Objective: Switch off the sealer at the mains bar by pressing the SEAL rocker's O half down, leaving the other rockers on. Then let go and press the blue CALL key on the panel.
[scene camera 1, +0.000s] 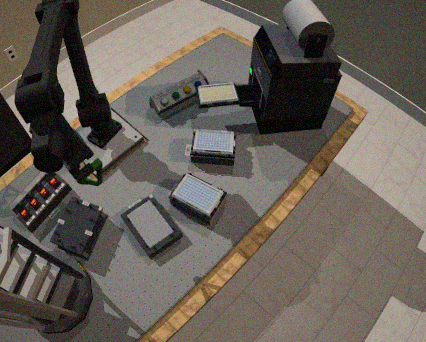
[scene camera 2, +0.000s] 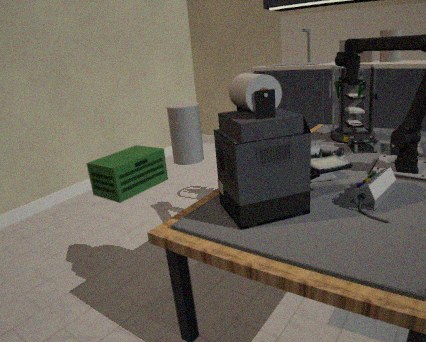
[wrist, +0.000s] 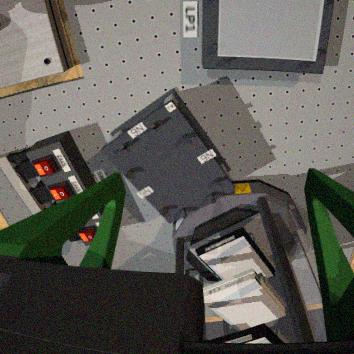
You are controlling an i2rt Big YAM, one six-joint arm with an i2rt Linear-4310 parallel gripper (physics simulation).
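Seen in the pictures: gripper, fingertip midpoint: (scene camera 1: 90,172) (scene camera 2: 348,99) (wrist: 211,179); arm's base at its link origin: (scene camera 1: 105,133) (scene camera 2: 405,167).
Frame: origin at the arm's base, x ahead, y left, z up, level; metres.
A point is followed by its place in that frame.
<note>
The mains bar (scene camera 1: 39,197) {x -0.013, y -0.339, z 0.022 m} (wrist: 76,156) {x 0.041, y -0.280, z -0.002 m} lies at the left of the table in scene camera 1, with several rockers lit orange-red. In the wrist view three lit rockers show; their small labels are too blurred to tell which is SEAL, and a green finger covers part of the bar. My gripper (scene camera 1: 90,175) {x 0.260, y -0.221, z 0.258 m} (scene camera 2: 351,92) {x 0.260, y -0.221, z 0.258 m} (wrist: 211,179) {x 0.260, y -0.221, z 0.258 m} is open and empty, raised above the table near the bar in scene camera 1. The grey key panel (scene camera 1: 166,106) {x 0.148, y 0.199, z 0.033 m} (scene camera 2: 369,192) {x 0.161, y 0.396, z 0.043 m} stands at the back, with white, green, yellow and blue keys. The blue CALL key (scene camera 1: 198,84) {x 0.194, y 0.343, z 0.050 m} is at its right end.
A dark block (scene camera 1: 77,227) {x 0.196, y -0.335, z 0.042 m} (wrist: 165,155) {x 0.187, y -0.307, z 0.042 m} sits beside the bar. A plate carousel (scene camera 1: 65,300) {x 0.349, y -0.511, z 0.125 m} (wrist: 295,235) {x 0.330, y -0.471, z 0.090 m} stands near it. A flat framed pad (scene camera 1: 151,224) {x 0.375, y -0.191, z 0.020 m} (wrist: 270,30) {x 0.364, y -0.199, z 0.020 m}, two gridded plates (scene camera 1: 198,192) {x 0.444, y -0.041, z 0.050 m} (scene camera 1: 213,141) {x 0.386, y 0.138, z 0.052 m} and the dark sealer (scene camera 1: 297,95) {x 0.565, y 0.366, z 0.172 m} (scene camera 2: 265,170) {x 0.467, y 0.564, z 0.161 m} are farther along.
</note>
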